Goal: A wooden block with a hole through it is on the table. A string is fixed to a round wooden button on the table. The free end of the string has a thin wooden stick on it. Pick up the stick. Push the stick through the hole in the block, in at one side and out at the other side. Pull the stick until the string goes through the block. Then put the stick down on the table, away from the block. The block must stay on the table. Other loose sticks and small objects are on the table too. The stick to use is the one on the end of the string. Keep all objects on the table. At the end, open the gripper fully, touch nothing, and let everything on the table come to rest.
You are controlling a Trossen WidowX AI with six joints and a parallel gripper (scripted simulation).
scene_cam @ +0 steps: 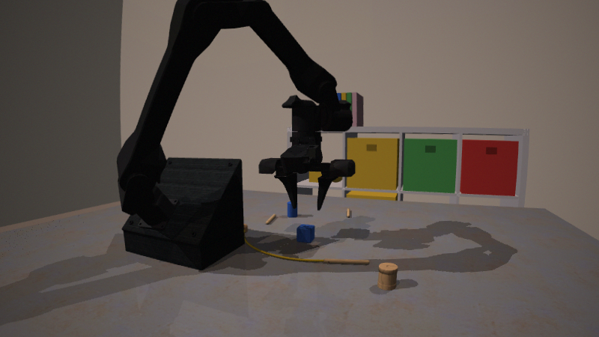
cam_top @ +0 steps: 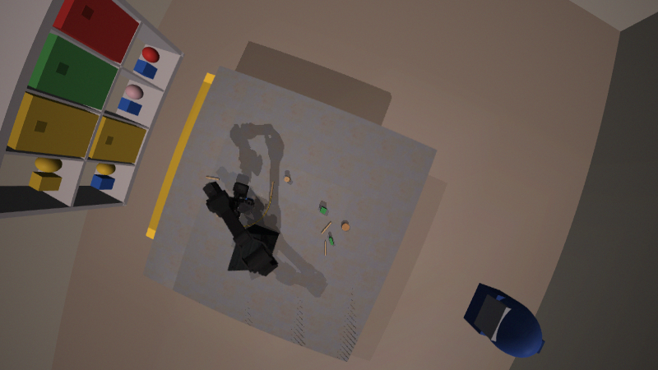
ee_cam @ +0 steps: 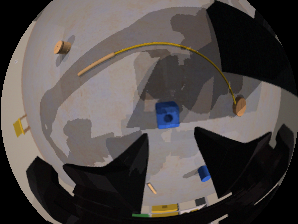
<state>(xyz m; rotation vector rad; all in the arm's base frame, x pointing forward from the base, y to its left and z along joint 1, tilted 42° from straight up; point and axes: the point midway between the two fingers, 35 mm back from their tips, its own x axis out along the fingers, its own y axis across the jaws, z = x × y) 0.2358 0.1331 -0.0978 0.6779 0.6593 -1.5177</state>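
My gripper tip is 5 cm above the blue block. The rest, counted from my gripper tip: blue cylinder 9 cm behind, 17 cm to the left, 5 cm below; then wooden cylinder 17 cm ahead, 16 cm to the right, 5 cm below.
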